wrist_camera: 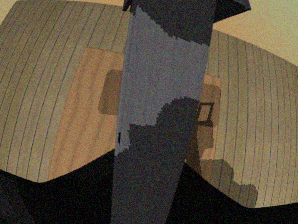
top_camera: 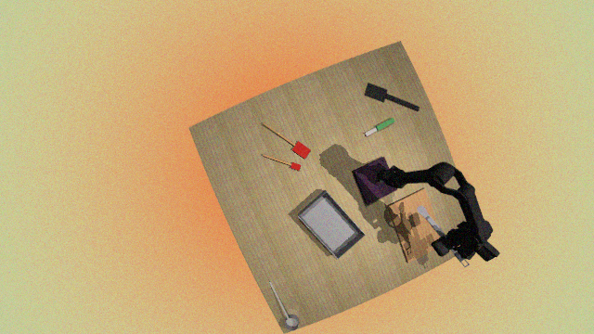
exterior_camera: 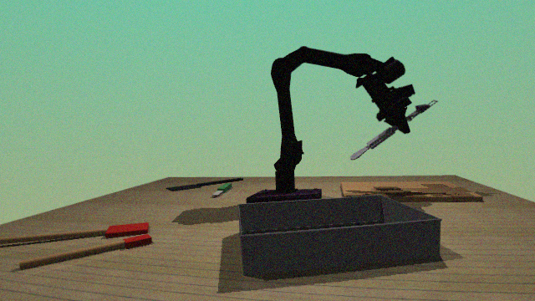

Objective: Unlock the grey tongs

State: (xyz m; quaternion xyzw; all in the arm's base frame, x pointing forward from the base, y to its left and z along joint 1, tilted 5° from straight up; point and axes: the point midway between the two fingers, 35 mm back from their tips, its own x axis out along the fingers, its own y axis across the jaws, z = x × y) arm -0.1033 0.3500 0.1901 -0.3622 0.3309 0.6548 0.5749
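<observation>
The wooden board is 18 cm below my gripper tip, 2 cm to the right of it and 1 cm ahead of it. The rest, counted from my gripper tip: grey roasting tin 46 cm ahead, 22 cm to the right, 16 cm below; then black spatula 74 cm to the right, 18 cm below, 8 cm behind.
</observation>
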